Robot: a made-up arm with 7 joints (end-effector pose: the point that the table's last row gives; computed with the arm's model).
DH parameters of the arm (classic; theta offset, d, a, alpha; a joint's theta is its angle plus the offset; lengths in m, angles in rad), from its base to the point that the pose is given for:
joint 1: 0 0.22 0 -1.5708
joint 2: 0 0 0 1.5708
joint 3: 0 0.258 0.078 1.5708
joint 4: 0 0 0.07 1.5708
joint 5: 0 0.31 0 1.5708
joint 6: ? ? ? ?
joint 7: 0 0.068 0 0
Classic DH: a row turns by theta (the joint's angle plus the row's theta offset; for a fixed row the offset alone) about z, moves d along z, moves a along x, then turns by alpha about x.
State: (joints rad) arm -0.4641 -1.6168 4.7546 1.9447 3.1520 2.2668 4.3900
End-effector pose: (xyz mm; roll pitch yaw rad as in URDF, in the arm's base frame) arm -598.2 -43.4 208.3 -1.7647 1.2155 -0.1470
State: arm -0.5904 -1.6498 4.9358 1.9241 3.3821 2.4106 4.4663
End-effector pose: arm -586.0 33.0 227.3 -2.3675 1.0004 -0.9454
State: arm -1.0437 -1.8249 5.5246 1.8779 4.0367 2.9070 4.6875
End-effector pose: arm -441.6 288.7 276.4 -2.4414 0.0478 -1.6901
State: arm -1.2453 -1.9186 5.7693 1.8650 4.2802 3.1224 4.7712
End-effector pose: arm -322.5 385.3 287.3 -2.3835 -0.2837 -1.8387
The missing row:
joint 6: 0 0 0.053 -1.5708
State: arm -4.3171 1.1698 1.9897 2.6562 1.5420 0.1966 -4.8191
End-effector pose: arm -397.4 447.4 508.0 0.8288 -0.0467 -2.2198
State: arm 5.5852 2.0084 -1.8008 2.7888 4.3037 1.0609 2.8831
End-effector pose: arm 392.7 -491.1 -1.6 1.0772 -0.4379 1.4774
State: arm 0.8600 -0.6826 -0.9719 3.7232 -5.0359 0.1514 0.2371
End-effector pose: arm -404.7 -247.2 541.3 0.8681 0.5318 -1.7565
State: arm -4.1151 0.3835 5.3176 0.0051 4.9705 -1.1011 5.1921
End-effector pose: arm -0.6 168.4 125.9 2.5092 -0.4309 -2.6034
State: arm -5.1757 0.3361 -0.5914 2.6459 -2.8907 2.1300 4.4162
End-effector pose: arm 181.6 205.4 775.0 1.3251 0.2809 -0.9216
